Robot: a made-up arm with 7 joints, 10 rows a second.
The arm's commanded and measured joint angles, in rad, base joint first. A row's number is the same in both.
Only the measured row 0 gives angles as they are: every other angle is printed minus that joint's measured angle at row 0.
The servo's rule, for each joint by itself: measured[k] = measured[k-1] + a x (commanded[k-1-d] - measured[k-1]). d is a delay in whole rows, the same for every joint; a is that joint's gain. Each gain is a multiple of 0.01, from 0.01 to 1. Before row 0 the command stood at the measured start. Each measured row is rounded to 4 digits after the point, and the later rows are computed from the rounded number. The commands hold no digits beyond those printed.
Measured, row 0: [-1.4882, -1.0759, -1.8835, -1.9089, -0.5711, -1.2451, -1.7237]
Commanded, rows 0 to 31: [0.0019, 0.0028, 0.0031, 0.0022, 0.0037, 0.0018, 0.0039]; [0.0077, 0.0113, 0.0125, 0.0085, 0.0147, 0.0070, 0.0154]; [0.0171, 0.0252, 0.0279, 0.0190, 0.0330, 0.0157, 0.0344]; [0.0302, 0.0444, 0.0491, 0.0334, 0.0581, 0.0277, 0.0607]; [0.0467, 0.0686, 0.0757, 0.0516, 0.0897, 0.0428, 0.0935]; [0.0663, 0.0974, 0.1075, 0.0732, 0.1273, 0.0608, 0.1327]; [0.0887, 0.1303, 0.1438, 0.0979, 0.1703, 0.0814, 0.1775]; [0.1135, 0.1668, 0.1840, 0.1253, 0.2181, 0.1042, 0.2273]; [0.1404, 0.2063, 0.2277, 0.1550, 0.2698, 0.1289, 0.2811]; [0.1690, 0.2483, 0.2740, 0.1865, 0.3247, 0.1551, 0.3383]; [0.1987, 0.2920, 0.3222, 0.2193, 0.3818, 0.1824, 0.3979]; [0.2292, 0.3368, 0.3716, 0.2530, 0.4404, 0.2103, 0.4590]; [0.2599, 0.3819, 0.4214, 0.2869, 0.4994, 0.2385, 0.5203]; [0.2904, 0.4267, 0.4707, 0.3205, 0.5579, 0.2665, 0.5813]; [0.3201, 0.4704, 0.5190, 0.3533, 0.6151, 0.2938, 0.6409]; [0.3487, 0.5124, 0.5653, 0.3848, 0.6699, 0.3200, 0.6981]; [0.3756, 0.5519, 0.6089, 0.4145, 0.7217, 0.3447, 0.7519]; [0.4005, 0.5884, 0.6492, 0.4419, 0.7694, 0.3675, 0.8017]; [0.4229, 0.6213, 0.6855, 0.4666, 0.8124, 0.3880, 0.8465]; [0.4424, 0.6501, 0.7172, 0.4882, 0.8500, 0.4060, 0.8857]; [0.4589, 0.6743, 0.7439, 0.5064, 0.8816, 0.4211, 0.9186]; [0.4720, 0.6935, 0.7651, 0.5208, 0.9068, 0.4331, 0.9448]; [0.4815, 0.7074, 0.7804, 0.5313, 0.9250, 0.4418, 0.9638]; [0.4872, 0.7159, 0.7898, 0.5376, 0.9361, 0.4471, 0.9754]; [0.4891, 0.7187, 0.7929, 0.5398, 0.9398, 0.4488, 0.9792]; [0.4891, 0.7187, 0.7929, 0.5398, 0.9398, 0.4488, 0.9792]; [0.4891, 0.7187, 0.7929, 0.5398, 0.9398, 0.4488, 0.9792]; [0.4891, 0.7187, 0.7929, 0.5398, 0.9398, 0.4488, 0.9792]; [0.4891, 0.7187, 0.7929, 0.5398, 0.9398, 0.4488, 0.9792]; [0.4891, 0.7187, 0.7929, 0.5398, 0.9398, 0.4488, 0.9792]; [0.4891, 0.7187, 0.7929, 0.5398, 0.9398, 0.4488, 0.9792]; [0.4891, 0.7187, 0.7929, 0.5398, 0.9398, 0.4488, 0.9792]
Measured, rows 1 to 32: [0.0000, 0.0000, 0.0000, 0.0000, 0.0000, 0.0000, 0.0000]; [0.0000, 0.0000, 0.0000, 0.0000, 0.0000, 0.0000, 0.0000]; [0.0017, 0.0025, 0.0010, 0.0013, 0.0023, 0.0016, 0.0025]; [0.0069, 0.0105, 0.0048, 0.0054, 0.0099, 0.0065, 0.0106]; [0.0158, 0.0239, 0.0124, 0.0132, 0.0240, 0.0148, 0.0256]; [0.0283, 0.0426, 0.0245, 0.0247, 0.0448, 0.0264, 0.0477]; [0.0443, 0.0663, 0.0414, 0.0400, 0.0722, 0.0412, 0.0766]; [0.0634, 0.0946, 0.0632, 0.0589, 0.1058, 0.0588, 0.1119]; [0.0854, 0.1271, 0.0898, 0.0811, 0.1451, 0.0791, 0.1532]; [0.1098, 0.1632, 0.1209, 0.1063, 0.1896, 0.1017, 0.1999]; [0.1364, 0.2024, 0.1561, 0.1341, 0.2385, 0.1262, 0.2511]; [0.1648, 0.2442, 0.1950, 0.1640, 0.2911, 0.1522, 0.3060]; [0.1943, 0.2877, 0.2370, 0.1955, 0.3464, 0.1794, 0.3639]; [0.2247, 0.3324, 0.2814, 0.2283, 0.4037, 0.2072, 0.4238]; [0.2553, 0.3774, 0.3276, 0.2617, 0.4621, 0.2354, 0.4846]; [0.2858, 0.4223, 0.3748, 0.2952, 0.5205, 0.2634, 0.5455]; [0.3156, 0.4661, 0.4224, 0.3283, 0.5782, 0.2908, 0.6056]; [0.3444, 0.5082, 0.4696, 0.3605, 0.6341, 0.3171, 0.6639]; [0.3715, 0.5480, 0.5156, 0.3913, 0.6875, 0.3419, 0.7193]; [0.3967, 0.5848, 0.5597, 0.4201, 0.7375, 0.3649, 0.7712]; [0.4195, 0.6180, 0.6012, 0.4466, 0.7832, 0.3857, 0.8186]; [0.4394, 0.6472, 0.6395, 0.4703, 0.8239, 0.4040, 0.8609]; [0.4564, 0.6719, 0.6740, 0.4909, 0.8591, 0.4194, 0.8973]; [0.4700, 0.6916, 0.7041, 0.5079, 0.8882, 0.4317, 0.9272]; [0.4800, 0.7060, 0.7293, 0.5212, 0.9106, 0.4408, 0.9503]; [0.4863, 0.7150, 0.7493, 0.5305, 0.9262, 0.4465, 0.9661]; [0.4887, 0.7184, 0.7637, 0.5358, 0.9345, 0.4486, 0.9744]; [0.4890, 0.7187, 0.7733, 0.5381, 0.9377, 0.4488, 0.9774]; [0.4891, 0.7187, 0.7798, 0.5391, 0.9390, 0.4488, 0.9785]; [0.4891, 0.7187, 0.7841, 0.5395, 0.9395, 0.4488, 0.9789]; [0.4891, 0.7187, 0.7870, 0.5397, 0.9397, 0.4488, 0.9791]; [0.4891, 0.7187, 0.7889, 0.5398, 0.9398, 0.4488, 0.9792]
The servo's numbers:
d 2
a 0.87 0.91 0.33 0.57 0.61 0.90 0.63

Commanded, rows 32 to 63: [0.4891, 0.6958, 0.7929, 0.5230, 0.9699, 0.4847, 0.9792]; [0.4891, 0.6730, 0.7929, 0.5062, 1.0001, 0.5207, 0.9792]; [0.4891, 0.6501, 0.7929, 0.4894, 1.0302, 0.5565, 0.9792]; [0.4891, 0.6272, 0.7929, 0.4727, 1.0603, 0.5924, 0.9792]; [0.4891, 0.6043, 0.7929, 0.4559, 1.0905, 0.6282, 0.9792]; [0.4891, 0.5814, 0.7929, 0.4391, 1.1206, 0.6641, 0.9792]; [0.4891, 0.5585, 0.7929, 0.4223, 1.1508, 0.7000, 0.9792]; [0.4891, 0.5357, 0.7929, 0.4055, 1.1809, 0.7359, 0.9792]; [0.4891, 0.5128, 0.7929, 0.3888, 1.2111, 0.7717, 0.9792]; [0.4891, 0.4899, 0.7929, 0.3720, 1.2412, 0.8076, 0.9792]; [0.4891, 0.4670, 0.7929, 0.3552, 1.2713, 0.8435, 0.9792]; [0.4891, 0.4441, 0.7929, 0.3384, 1.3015, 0.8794, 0.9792]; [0.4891, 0.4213, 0.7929, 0.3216, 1.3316, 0.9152, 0.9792]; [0.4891, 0.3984, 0.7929, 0.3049, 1.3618, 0.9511, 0.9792]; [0.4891, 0.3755, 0.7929, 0.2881, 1.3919, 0.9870, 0.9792]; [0.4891, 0.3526, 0.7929, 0.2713, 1.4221, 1.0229, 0.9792]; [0.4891, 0.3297, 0.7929, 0.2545, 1.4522, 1.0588, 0.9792]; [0.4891, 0.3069, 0.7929, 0.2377, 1.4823, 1.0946, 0.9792]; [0.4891, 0.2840, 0.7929, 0.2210, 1.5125, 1.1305, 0.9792]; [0.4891, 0.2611, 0.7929, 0.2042, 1.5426, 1.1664, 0.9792]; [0.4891, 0.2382, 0.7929, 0.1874, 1.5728, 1.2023, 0.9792]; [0.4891, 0.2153, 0.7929, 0.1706, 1.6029, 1.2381, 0.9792]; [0.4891, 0.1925, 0.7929, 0.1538, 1.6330, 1.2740, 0.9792]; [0.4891, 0.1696, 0.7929, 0.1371, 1.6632, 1.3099, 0.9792]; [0.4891, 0.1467, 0.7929, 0.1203, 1.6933, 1.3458, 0.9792]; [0.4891, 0.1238, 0.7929, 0.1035, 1.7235, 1.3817, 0.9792]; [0.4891, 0.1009, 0.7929, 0.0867, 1.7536, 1.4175, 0.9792]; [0.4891, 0.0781, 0.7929, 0.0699, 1.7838, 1.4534, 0.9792]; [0.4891, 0.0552, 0.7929, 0.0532, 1.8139, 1.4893, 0.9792]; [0.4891, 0.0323, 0.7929, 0.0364, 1.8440, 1.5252, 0.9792]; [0.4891, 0.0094, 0.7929, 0.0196, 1.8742, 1.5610, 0.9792]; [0.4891, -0.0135, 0.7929, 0.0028, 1.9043, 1.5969, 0.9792]
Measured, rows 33 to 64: [0.4891, 0.7187, 0.7902, 0.5398, 0.9398, 0.4488, 0.9792]; [0.4891, 0.7187, 0.7911, 0.5398, 0.9398, 0.4488, 0.9792]; [0.4891, 0.6979, 0.7917, 0.5302, 0.9582, 0.4811, 0.9792]; [0.4891, 0.6752, 0.7921, 0.5165, 0.9838, 0.5167, 0.9792]; [0.4891, 0.6524, 0.7924, 0.5011, 1.0121, 0.5525, 0.9792]; [0.4891, 0.6295, 0.7926, 0.4849, 1.0415, 0.5884, 0.9792]; [0.4891, 0.6066, 0.7927, 0.4684, 1.0714, 0.6242, 0.9792]; [0.4891, 0.5837, 0.7928, 0.4517, 1.1014, 0.6601, 0.9792]; [0.4891, 0.5608, 0.7928, 0.4349, 1.1315, 0.6960, 0.9792]; [0.4891, 0.5380, 0.7928, 0.4181, 1.1616, 0.7319, 0.9792]; [0.4891, 0.5151, 0.7928, 0.4014, 1.1918, 0.7677, 0.9792]; [0.4891, 0.4922, 0.7928, 0.3846, 1.2219, 0.8036, 0.9792]; [0.4891, 0.4693, 0.7928, 0.3678, 1.2520, 0.8395, 0.9792]; [0.4891, 0.4464, 0.7928, 0.3510, 1.2822, 0.8754, 0.9792]; [0.4891, 0.4236, 0.7928, 0.3342, 1.3123, 0.9112, 0.9792]; [0.4891, 0.4007, 0.7928, 0.3175, 1.3425, 0.9471, 0.9792]; [0.4891, 0.3778, 0.7928, 0.3007, 1.3726, 0.9830, 0.9792]; [0.4891, 0.3549, 0.7928, 0.2839, 1.4028, 1.0189, 0.9792]; [0.4891, 0.3320, 0.7928, 0.2671, 1.4329, 1.0548, 0.9792]; [0.4891, 0.3092, 0.7928, 0.2503, 1.4630, 1.0906, 0.9792]; [0.4891, 0.2863, 0.7928, 0.2336, 1.4932, 1.1265, 0.9792]; [0.4891, 0.2634, 0.7928, 0.2168, 1.5233, 1.1624, 0.9792]; [0.4891, 0.2405, 0.7928, 0.2000, 1.5535, 1.1983, 0.9792]; [0.4891, 0.2176, 0.7928, 0.1832, 1.5836, 1.2341, 0.9792]; [0.4891, 0.1948, 0.7928, 0.1664, 1.6137, 1.2700, 0.9792]; [0.4891, 0.1719, 0.7928, 0.1497, 1.6439, 1.3059, 0.9792]; [0.4891, 0.1490, 0.7928, 0.1329, 1.6740, 1.3418, 0.9792]; [0.4891, 0.1261, 0.7928, 0.1161, 1.7042, 1.3777, 0.9792]; [0.4891, 0.1032, 0.7928, 0.0993, 1.7343, 1.4135, 0.9792]; [0.4891, 0.0804, 0.7928, 0.0825, 1.7645, 1.4494, 0.9792]; [0.4891, 0.0575, 0.7928, 0.0658, 1.7946, 1.4853, 0.9792]; [0.4891, 0.0346, 0.7928, 0.0490, 1.8247, 1.5212, 0.9792]
